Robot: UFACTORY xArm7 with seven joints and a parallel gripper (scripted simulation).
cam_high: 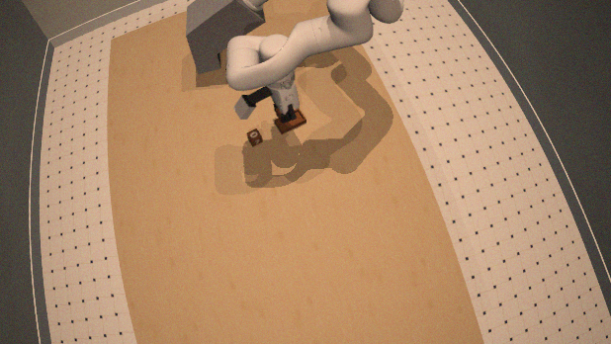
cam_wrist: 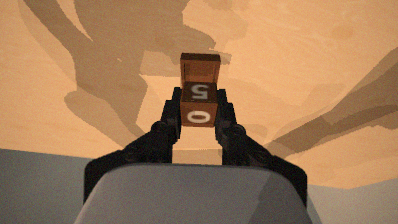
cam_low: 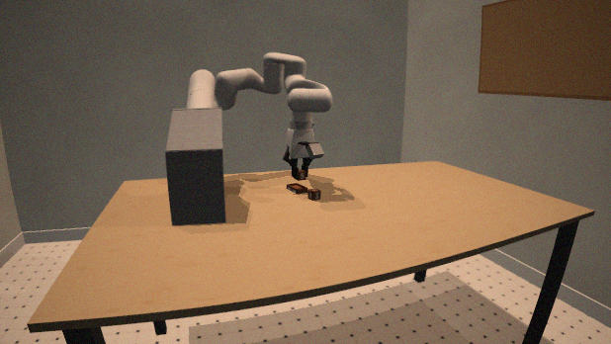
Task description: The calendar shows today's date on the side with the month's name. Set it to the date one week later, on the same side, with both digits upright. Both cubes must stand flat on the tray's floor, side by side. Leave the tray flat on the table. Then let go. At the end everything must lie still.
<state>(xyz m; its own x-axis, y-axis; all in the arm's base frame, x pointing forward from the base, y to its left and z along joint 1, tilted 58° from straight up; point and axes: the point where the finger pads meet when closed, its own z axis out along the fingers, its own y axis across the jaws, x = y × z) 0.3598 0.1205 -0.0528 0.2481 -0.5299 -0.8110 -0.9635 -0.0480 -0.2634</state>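
Right now my hand is 10 mm past the brown tray, 20 mm to the right of it and 70 mm above it.
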